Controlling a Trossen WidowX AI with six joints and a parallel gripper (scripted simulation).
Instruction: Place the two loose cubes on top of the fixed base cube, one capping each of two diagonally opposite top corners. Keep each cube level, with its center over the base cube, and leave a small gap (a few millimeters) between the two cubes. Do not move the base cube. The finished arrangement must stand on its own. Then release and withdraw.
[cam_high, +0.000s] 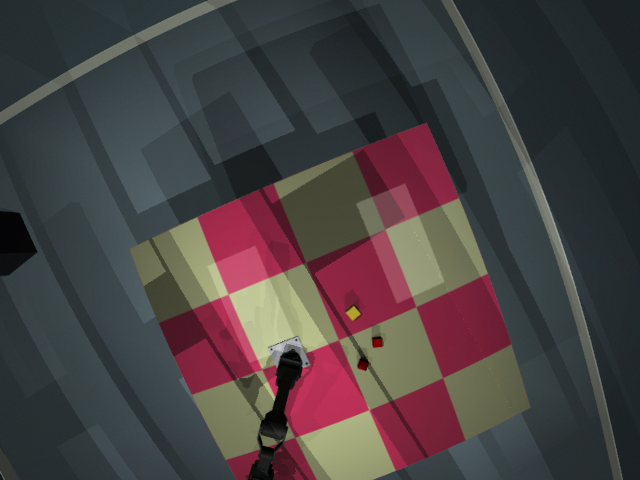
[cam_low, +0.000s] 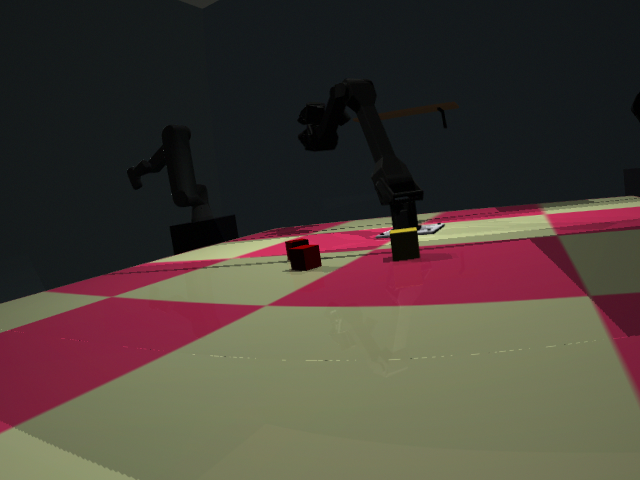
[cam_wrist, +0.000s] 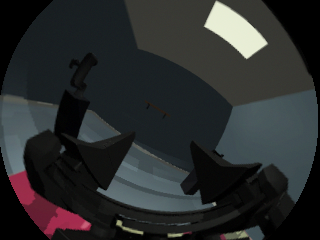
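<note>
Right now the yellow base cube is 77 cm ahead of my gripper tip, 31 cm to the left of it and 33 cm below it.
</note>
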